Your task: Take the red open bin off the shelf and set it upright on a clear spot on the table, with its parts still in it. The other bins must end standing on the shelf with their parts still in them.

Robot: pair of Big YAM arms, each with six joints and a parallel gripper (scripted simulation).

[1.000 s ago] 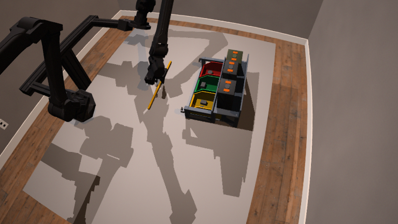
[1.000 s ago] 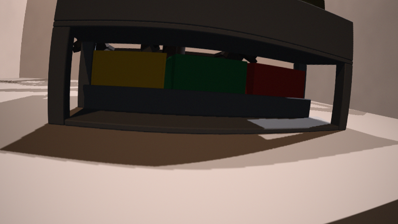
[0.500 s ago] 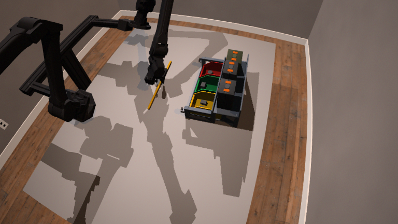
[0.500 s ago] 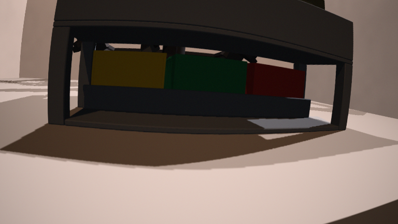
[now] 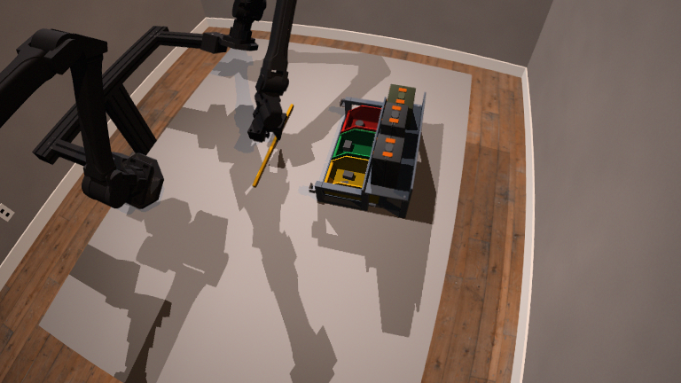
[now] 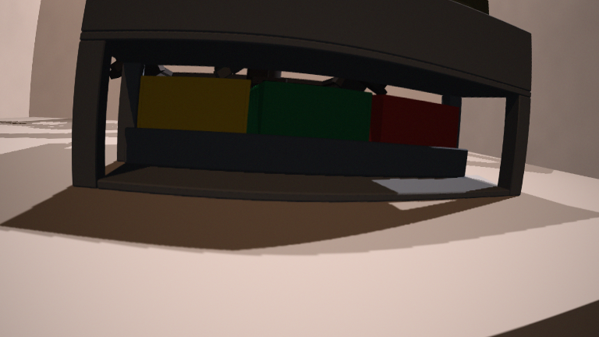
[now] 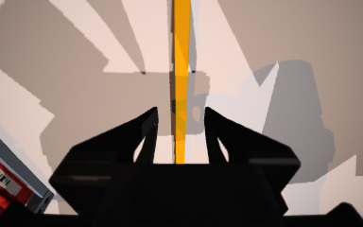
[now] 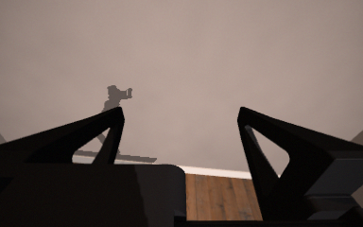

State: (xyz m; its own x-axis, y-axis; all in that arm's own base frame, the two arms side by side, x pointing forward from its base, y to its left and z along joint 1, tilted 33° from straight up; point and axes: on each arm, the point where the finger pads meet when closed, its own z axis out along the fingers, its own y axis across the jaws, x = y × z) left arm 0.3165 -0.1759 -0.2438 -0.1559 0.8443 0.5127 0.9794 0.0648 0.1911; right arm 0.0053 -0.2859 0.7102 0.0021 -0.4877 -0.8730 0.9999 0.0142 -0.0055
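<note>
The red open bin lies 31 cm ahead of my left hand, 12 cm to the left of it and 2 cm above it. The rest, counted from my left hand: grey shelf: 34 cm ahead, 4 cm above; then green bin: 31 cm ahead, 2 cm above.
</note>
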